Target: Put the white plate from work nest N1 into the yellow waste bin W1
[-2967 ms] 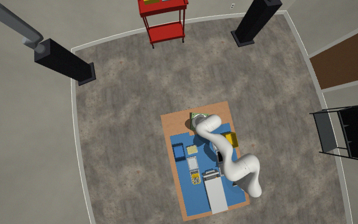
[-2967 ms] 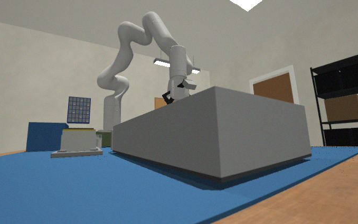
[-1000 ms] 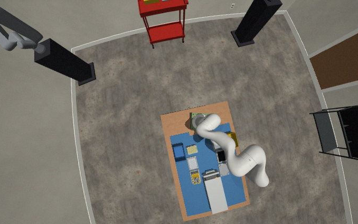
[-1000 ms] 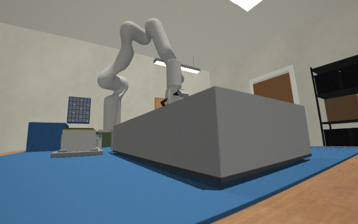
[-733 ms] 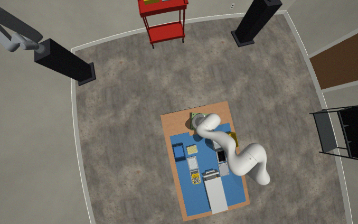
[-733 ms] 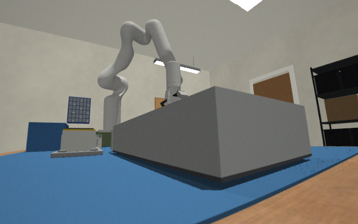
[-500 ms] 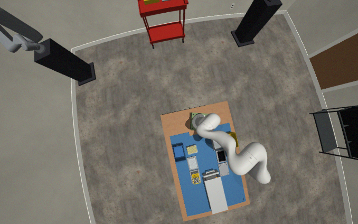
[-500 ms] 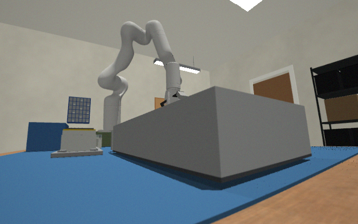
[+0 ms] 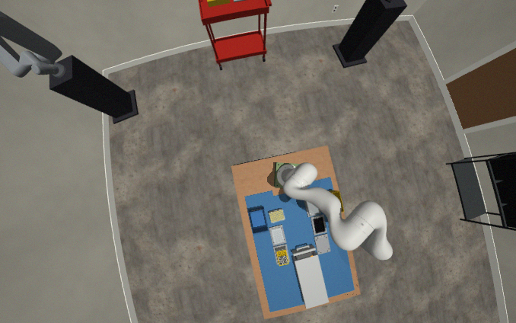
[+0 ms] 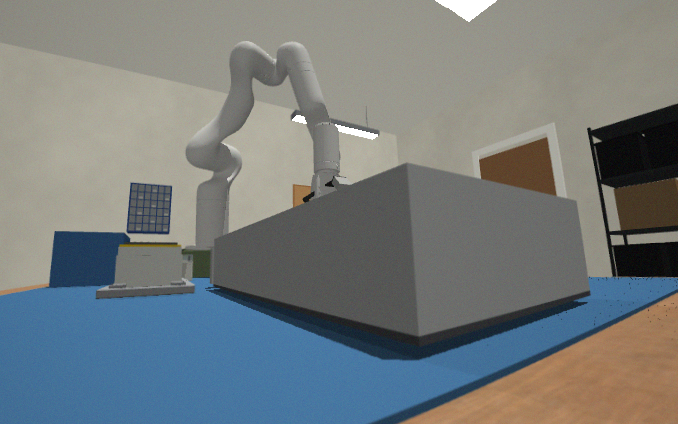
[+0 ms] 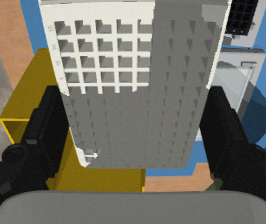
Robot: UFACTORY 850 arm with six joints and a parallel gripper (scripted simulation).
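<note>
The yellow waste bin W1 is 13 cm behind my hand, 7 cm to the left of it and 12 cm below it. Also, from my hand: blue bin (19 cm behind, 58 cm to the right, 12 cm below); black plate (4 cm ahead, 9 cm to the right, 14 cm below); white plate (1 cm below).
</note>
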